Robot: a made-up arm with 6 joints. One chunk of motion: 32 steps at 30 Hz.
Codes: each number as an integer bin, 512 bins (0 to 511) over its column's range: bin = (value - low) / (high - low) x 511, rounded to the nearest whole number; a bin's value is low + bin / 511 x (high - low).
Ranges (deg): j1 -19..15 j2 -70..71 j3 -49..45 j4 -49..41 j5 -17..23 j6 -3..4
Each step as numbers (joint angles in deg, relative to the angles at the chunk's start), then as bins.
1 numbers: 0.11 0.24 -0.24 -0.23 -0.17 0.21
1 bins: 287 255 265 277 215 234
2 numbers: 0.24 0.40 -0.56 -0.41 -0.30 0.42
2 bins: 289 255 263 276 213 250
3 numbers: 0.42 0.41 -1.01 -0.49 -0.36 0.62
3 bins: 292 255 261 275 213 264
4 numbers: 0.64 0.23 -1.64 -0.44 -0.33 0.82
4 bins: 295 255 257 276 213 279
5 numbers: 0.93 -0.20 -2.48 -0.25 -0.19 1.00
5 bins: 300 253 253 277 215 292
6 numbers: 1.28 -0.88 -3.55 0.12 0.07 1.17
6 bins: 305 250 247 279 218 304
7 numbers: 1.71 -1.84 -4.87 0.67 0.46 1.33
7 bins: 311 247 240 282 223 316
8 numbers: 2.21 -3.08 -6.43 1.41 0.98 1.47
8 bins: 319 243 231 286 230 326
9 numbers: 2.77 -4.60 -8.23 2.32 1.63 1.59
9 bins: 327 237 222 291 238 335
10 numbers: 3.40 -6.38 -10.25 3.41 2.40 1.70
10 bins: 337 231 211 298 248 343
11 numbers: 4.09 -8.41 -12.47 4.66 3.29 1.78
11 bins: 347 223 199 305 259 349
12 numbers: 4.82 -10.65 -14.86 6.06 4.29 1.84
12 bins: 358 215 186 313 272 353
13 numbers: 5.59 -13.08 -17.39 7.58 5.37 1.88
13 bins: 370 206 172 321 286 356
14 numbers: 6.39 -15.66 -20.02 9.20 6.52 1.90
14 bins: 382 197 158 330 300 358
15 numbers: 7.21 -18.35 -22.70 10.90 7.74 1.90
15 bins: 394 187 143 340 316 358
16 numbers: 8.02 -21.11 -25.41 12.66 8.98 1.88
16 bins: 406 177 128 350 332 356
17 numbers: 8.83 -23.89 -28.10 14.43 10.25 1.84
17 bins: 418 167 114 360 348 353
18 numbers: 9.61 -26.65 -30.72 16.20 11.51 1.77
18 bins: 430 157 99 370 364 348
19 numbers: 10.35 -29.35 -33.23 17.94 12.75 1.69
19 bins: 441 147 86 380 380 342
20 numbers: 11.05 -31.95 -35.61 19.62 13.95 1.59
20 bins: 452 138 73 390 395 335
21 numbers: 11.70 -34.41 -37.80 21.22 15.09 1.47
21 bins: 461 129 61 399 410 326
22 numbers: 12.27 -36.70 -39.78 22.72 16.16 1.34
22 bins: 470 121 50 407 424 317
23 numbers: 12.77 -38.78 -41.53 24.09 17.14 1.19
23 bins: 477 113 41 415 436 306
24 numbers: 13.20 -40.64 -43.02 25.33 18.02 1.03
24 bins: 484 106 33 422 447 294
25 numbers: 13.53 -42.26 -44.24 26.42 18.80 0.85
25 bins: 489 101 26 428 457 281
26 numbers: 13.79 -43.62 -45.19 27.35 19.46 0.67
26 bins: 493 96 21 433 466 268
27 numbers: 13.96 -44.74 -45.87 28.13 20.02 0.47
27 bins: 495 92 17 438 473 253
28 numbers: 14.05 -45.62 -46.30 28.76 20.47 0.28
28 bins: 497 88 15 442 479 239
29 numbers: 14.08 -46.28 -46.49 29.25 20.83 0.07
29 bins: 497 86 14 444 483 224
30 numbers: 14.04 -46.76 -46.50 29.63 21.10 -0.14
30 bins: 497 84 14 446 487 209
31 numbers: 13.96 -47.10 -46.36 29.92 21.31 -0.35
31 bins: 495 83 14 448 489 193
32 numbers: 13.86 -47.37 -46.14 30.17 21.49 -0.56
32 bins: 494 82 16 450 492 178
